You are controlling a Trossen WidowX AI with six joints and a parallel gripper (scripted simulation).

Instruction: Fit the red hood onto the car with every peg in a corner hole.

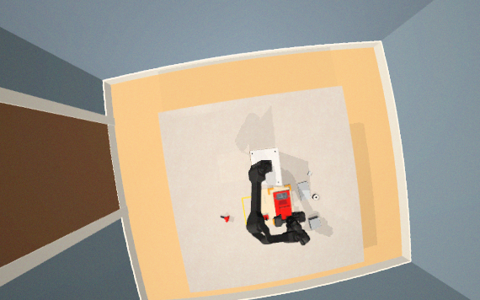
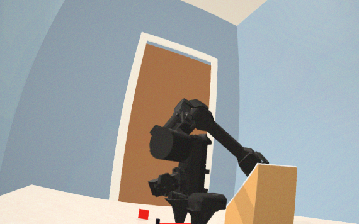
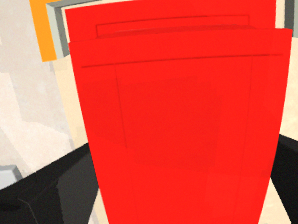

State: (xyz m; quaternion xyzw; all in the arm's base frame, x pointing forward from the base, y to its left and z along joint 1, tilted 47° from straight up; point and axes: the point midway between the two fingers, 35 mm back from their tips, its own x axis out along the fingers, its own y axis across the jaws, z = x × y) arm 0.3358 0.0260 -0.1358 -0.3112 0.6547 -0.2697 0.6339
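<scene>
Right now my gripper tip is 50 mm above the jig, 40 mm past it and 30 mm to the left of it. From my gripper tip the other things lie so: small white wheel: 230 mm to the left, 70 mm behind, 50 mm below; then red hood: 10 mm above.
</scene>
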